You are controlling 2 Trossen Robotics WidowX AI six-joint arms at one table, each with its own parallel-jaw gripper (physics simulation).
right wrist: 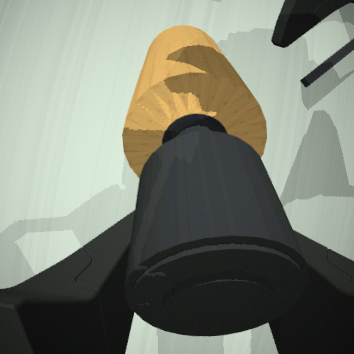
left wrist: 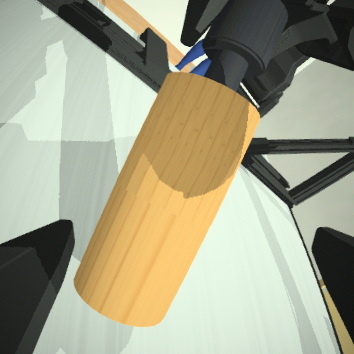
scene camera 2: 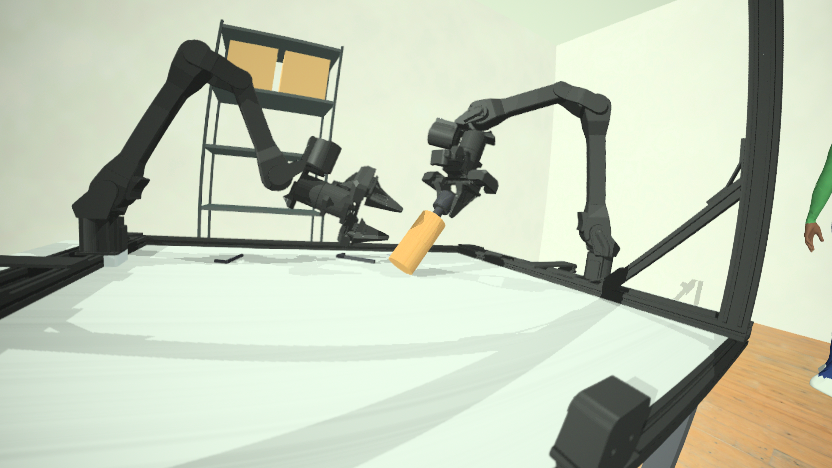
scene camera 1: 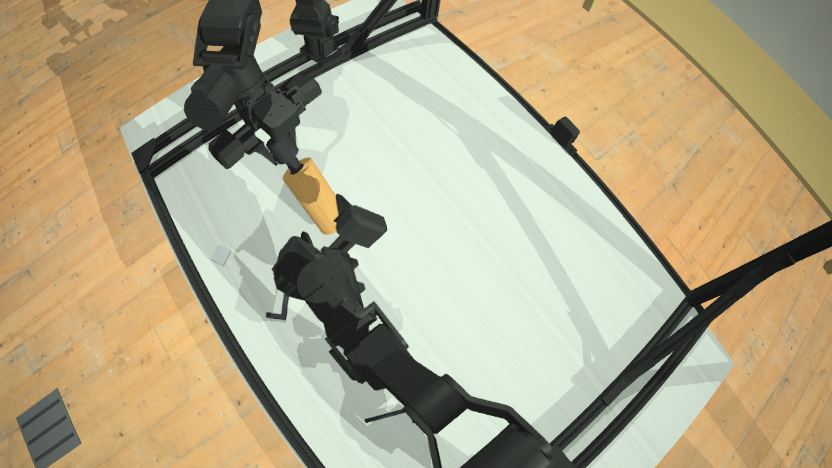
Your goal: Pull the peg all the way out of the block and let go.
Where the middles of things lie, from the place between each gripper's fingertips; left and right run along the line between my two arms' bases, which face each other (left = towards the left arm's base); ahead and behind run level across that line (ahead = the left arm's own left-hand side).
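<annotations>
I find my right hand 1 cm past the dark peg [scene camera 1: 284, 151] and 2 cm to the right of it. Going by their middles, the dark peg is the nearest to my right hand of the things named here. The wooden cylindrical block [scene camera 1: 308, 185] is 6 cm below my right hand, 6 cm to the left of it and 4 cm behind it.
As for my left hand, the wooden cylindrical block is 3 cm below it, 4 cm to the right of it and 1 cm behind it. The dark peg, counted from my left hand, is 8 cm to the right, 2 cm ahead and 2 cm above. By its middle, the dark peg is nearer to my right hand than to my left hand.
</annotations>
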